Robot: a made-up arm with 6 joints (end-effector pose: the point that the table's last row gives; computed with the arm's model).
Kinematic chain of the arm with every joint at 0, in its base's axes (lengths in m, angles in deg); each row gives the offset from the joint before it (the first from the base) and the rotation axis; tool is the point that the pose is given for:
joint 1: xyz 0 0 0.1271 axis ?
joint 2: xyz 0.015 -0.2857 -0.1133 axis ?
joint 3: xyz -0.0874 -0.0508 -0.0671 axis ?
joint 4: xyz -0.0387 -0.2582 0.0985 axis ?
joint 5: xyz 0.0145 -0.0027 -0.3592 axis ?
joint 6: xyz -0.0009 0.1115 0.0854 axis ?
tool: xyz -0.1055 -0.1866 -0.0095
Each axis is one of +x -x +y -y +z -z.
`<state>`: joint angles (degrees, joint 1 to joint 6).
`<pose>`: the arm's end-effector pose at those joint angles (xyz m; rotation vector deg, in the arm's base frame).
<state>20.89 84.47 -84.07 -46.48 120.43 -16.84</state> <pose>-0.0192 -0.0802 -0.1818 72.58 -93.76 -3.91</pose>
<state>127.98 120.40 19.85 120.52 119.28 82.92</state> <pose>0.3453 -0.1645 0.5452 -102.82 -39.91 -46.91</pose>
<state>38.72 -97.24 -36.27 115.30 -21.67 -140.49</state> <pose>-0.4840 0.0414 0.1646 127.91 -53.14 -90.69</pose>
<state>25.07 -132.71 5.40 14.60 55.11 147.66</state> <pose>-0.0701 -0.1914 0.3699 30.92 -66.56 124.31</pose>
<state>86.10 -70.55 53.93 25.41 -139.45 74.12</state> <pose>-0.0514 -0.5172 0.2441 46.48 -84.57 -62.45</pose>
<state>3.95 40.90 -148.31 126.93 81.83 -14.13</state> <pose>-0.3535 -0.2586 0.4204 72.59 118.89 1.54</pose>
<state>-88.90 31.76 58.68 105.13 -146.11 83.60</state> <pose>-0.2714 -0.5618 -0.1578 33.18 43.39 -81.70</pose>
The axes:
joint 1: -y
joint 2: +x
joint 3: +z
joint 4: -x
joint 5: +z
joint 6: +y

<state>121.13 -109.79 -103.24 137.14 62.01 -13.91</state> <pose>0.4544 0.0243 -0.1078 65.84 10.20 -110.37</pose>
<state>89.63 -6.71 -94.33 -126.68 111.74 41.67</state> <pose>-0.0146 -0.3953 -0.0073 -35.39 -169.31 -27.70</pose>
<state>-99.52 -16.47 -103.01 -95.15 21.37 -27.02</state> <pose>-0.1603 -0.2884 0.1297 -22.30 -29.29 -47.19</pose>
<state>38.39 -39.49 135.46 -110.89 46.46 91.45</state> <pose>0.0359 -0.2451 0.0266 11.65 -121.58 -106.03</pose>
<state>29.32 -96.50 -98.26 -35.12 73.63 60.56</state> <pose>-0.2334 -0.4476 -0.0553 -69.33 -21.36 -53.16</pose>
